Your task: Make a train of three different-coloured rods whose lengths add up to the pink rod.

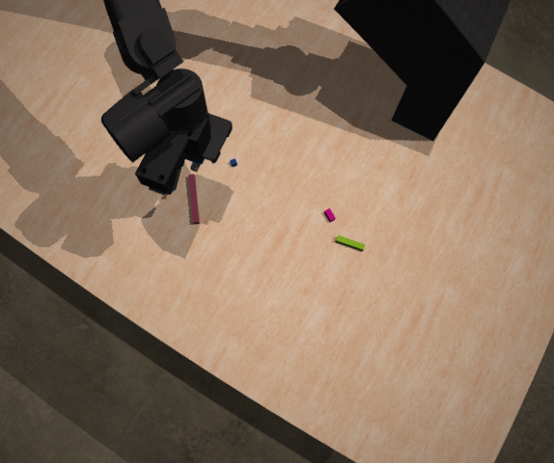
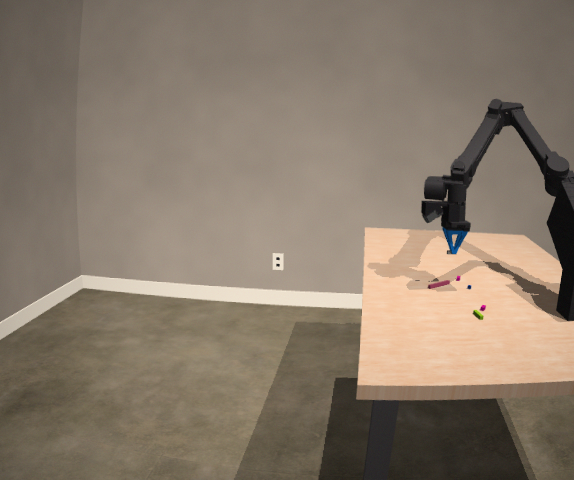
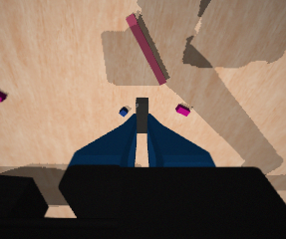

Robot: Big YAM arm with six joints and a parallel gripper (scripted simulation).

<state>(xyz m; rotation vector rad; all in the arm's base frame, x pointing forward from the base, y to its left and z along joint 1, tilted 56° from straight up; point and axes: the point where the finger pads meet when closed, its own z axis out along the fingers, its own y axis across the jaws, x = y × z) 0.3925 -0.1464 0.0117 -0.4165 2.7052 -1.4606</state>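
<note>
Right now the blue rod is 100 mm below my hand, 60 mm behind it and 20 mm to the left of it. Round my hand: grey rod: 10 mm below, 10 mm ahead; then pink rod: 100 mm below, 40 mm ahead; then lime rod: 270 mm to the left, 100 mm below, 50 mm behind.
</note>
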